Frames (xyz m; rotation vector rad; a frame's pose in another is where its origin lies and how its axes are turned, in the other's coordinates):
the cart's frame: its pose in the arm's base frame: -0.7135 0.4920 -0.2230 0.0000 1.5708 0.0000
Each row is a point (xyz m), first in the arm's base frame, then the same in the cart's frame.
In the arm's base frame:
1: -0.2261 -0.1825 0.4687
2: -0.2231 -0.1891 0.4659
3: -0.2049 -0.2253 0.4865
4: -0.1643 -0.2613 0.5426
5: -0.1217 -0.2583 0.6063
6: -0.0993 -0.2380 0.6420
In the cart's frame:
1: -0.6917 -0.6745 0.4874
2: -0.6889 -0.6811 0.4904
3: -0.7095 -0.7173 0.5086
4: -0.7656 -0.7533 0.5492
5: -0.8293 -0.7503 0.5918
6: -0.8650 -0.7300 0.6142

